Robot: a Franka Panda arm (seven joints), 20 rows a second.
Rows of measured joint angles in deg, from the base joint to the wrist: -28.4, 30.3, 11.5, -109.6, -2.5, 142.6, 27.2; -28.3, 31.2, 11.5, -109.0, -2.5, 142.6, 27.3; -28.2, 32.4, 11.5, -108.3, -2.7, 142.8, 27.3; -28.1, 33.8, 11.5, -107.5, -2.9, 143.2, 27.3; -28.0, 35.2, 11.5, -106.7, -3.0, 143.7, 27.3; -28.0, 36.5, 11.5, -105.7, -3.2, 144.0, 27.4; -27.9, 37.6, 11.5, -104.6, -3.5, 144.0, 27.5; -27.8, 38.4, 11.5, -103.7, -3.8, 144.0, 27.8; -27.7, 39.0, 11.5, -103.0, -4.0, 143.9, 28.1; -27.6, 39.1, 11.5, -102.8, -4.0, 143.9, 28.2; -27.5, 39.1, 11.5, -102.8, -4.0, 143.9, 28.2; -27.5, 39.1, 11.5, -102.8, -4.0, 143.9, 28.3; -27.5, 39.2, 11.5, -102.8, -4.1, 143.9, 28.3; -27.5, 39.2, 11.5, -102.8, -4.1, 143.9, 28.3; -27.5, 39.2, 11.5, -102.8, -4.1, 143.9, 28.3; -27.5, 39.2, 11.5, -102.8, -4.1, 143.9, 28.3; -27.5, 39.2, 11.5, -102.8, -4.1, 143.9, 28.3
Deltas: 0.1, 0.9, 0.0, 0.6, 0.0, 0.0, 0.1; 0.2, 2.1, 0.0, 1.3, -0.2, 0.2, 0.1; 0.3, 3.5, 0.0, 2.1, -0.4, 0.6, 0.1; 0.4, 4.9, 0.0, 2.9, -0.5, 1.1, 0.1; 0.4, 6.2, 0.0, 3.9, -0.7, 1.4, 0.2; 0.5, 7.3, 0.0, 5.0, -1.0, 1.4, 0.3; 0.6, 8.1, 0.0, 5.9, -1.3, 1.4, 0.6; 0.7, 8.7, 0.0, 6.6, -1.5, 1.3, 0.9; 0.8, 8.8, 0.0, 6.8, -1.5, 1.3, 1.0; 0.9, 8.8, 0.0, 6.8, -1.5, 1.3, 1.0; 0.9, 8.8, 0.0, 6.8, -1.5, 1.3, 1.1; 0.9, 8.9, 0.0, 6.8, -1.6, 1.3, 1.1; 0.9, 8.9, 0.0, 6.8, -1.6, 1.3, 1.1; 0.9, 8.9, 0.0, 6.8, -1.6, 1.3, 1.1; 0.9, 8.9, 0.0, 6.8, -1.6, 1.3, 1.1; 0.9, 8.9, 0.0, 6.8, -1.6, 1.3, 1.1
